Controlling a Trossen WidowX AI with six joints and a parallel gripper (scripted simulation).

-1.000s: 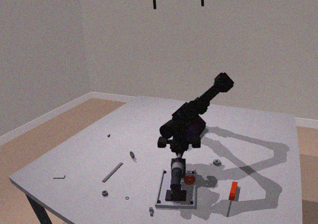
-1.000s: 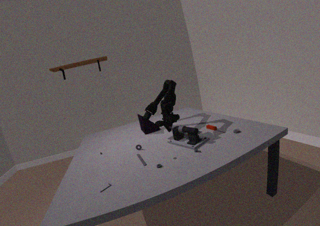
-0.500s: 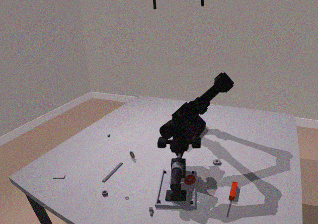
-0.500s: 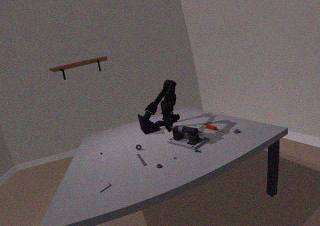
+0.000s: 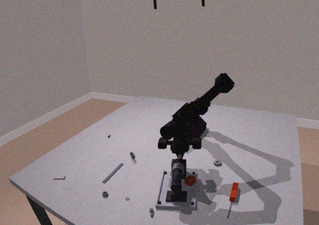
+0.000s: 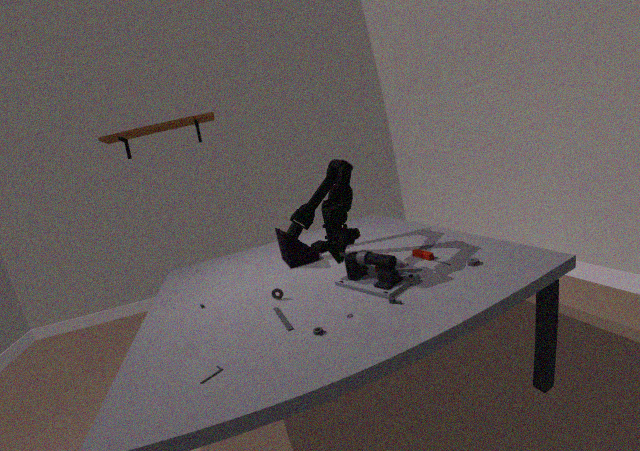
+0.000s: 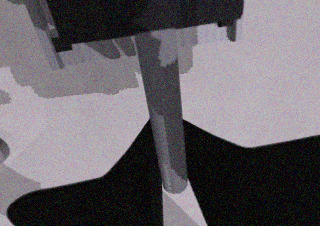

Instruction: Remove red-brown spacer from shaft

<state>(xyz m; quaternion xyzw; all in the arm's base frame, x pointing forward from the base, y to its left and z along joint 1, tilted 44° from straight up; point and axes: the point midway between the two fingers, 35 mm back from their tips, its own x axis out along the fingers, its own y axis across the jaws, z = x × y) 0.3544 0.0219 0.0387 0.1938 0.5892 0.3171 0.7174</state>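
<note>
My gripper tip is now 70 mm short of the grey shaft, 20 mm to the right of it and 30 mm below it. From my gripper tip the other things lie so: flat metal bar 140 mm ahead, 280 mm to the right, 40 mm below; small bolt 310 mm ahead, 10 mm to the right, 40 mm below; light grey spacer 130 mm ahead, 30 mm to the left, 30 mm above.
</note>
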